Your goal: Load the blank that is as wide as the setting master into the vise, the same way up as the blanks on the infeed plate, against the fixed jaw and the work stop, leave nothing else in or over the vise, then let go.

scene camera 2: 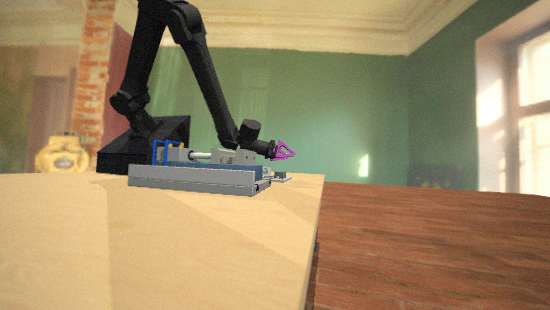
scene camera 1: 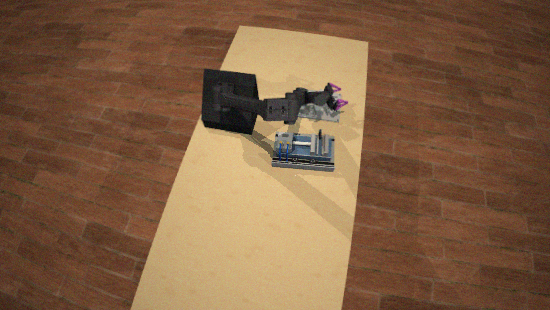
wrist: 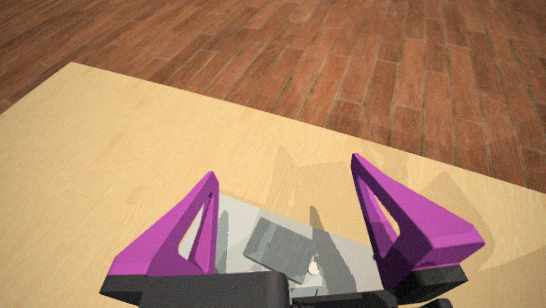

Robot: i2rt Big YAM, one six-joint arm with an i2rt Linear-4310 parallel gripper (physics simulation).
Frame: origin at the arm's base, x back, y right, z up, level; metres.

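Seen in the pictures: gripper, fingertip midpoint: [scene camera 2: 291, 155] [scene camera 1: 344, 95] [wrist: 281, 168]; arm's base, link origin: [scene camera 2: 147, 130].
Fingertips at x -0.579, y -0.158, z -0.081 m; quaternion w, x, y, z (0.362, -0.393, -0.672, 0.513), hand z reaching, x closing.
Observation:
Offsets run from my fingertips to a thing's middle. "pt": to the spot under its first point.
My gripper [scene camera 1: 343, 95] [scene camera 2: 290, 152] [wrist: 281, 168] is open, with its magenta fingers wide apart and nothing between them. It hangs above the infeed plate [scene camera 1: 332, 119] [wrist: 239, 209], tilted outward. A dark grey rectangular blank {dx +0.040, dy +0.012, dz -0.079 m} [wrist: 280, 247] lies on that plate, low between the fingers in the wrist view; its near end is hidden by the gripper body. The vise {dx +0.163, dy +0.311, dz -0.050 m} [scene camera 1: 302, 151] [scene camera 2: 190, 176] stands beside the plate, with two light grey jaws at its right part in scene camera 1. No blank can be made out between them. I cannot tell which block is the setting master.
The arm's black base [scene camera 1: 230, 102] [scene camera 2: 142, 145] stands at the table's left edge in scene camera 1. Blue upright frames {pt dx +0.251, dy +0.361, dz -0.028 m} [scene camera 1: 284, 151] [scene camera 2: 166, 152] stand at the vise's left end. A pale round pin {dx +0.042, dy +0.045, dz -0.087 m} [wrist: 313, 268] stands beside the blank. The table's edge lies beyond the plate.

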